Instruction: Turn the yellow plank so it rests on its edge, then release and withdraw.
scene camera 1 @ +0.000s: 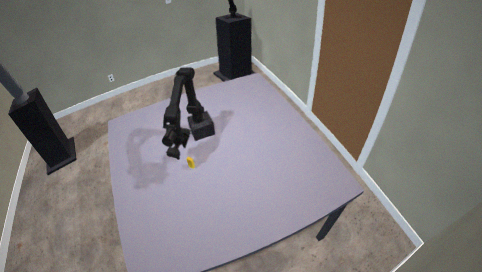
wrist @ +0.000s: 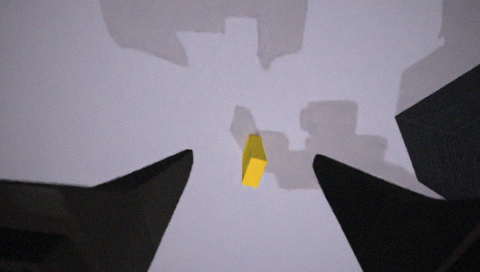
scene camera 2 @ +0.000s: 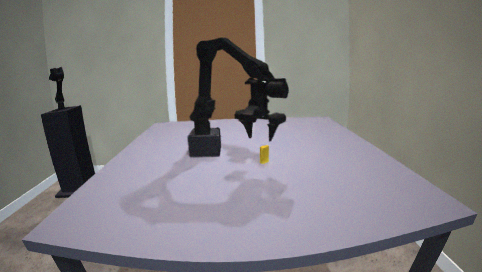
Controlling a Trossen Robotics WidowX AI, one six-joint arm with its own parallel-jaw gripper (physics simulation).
Labels:
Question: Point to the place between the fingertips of my gripper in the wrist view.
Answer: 253, 158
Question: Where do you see a yellow plank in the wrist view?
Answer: At 254, 160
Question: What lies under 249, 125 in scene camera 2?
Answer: My gripper.

